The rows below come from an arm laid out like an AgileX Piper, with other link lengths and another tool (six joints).
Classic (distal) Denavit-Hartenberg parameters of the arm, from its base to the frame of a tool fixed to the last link. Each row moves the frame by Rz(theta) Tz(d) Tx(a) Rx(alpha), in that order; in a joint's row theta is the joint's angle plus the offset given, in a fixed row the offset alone. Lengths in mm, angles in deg.
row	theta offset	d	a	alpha
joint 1	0	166.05	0	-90
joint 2	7.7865	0	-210.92	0
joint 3	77.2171	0	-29.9	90
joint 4	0	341.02	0	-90
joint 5	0	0	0	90
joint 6	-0.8	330.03	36.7	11.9
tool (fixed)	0	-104.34	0	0
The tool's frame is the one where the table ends.
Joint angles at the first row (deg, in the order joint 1, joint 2, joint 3, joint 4, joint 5, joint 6):
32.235 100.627 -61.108 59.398 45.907 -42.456
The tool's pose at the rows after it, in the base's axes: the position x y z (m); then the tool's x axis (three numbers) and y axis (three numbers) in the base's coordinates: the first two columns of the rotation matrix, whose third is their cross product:
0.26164 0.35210 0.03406 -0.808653 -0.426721 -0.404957 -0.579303 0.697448 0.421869
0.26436 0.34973 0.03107 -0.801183 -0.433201 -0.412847 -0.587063 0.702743 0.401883
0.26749 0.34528 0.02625 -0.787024 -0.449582 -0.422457 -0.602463 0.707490 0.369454
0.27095 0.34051 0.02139 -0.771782 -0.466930 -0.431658 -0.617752 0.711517 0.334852
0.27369 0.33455 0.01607 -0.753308 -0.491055 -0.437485 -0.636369 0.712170 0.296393
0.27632 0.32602 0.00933 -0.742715 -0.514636 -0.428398 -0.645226 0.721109 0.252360
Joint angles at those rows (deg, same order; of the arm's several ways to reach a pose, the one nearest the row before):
32.235 100.628 -61.109 58.166 45.740 -42.457
32.235 100.627 -61.108 57.137 44.975 -42.456
32.234 100.626 -61.106 55.265 44.080 -42.457
32.235 100.628 -61.109 53.260 43.141 -42.405
32.235 100.628 -61.109 50.803 42.422 -42.264
32.235 100.626 -61.107 47.005 41.769 -40.428

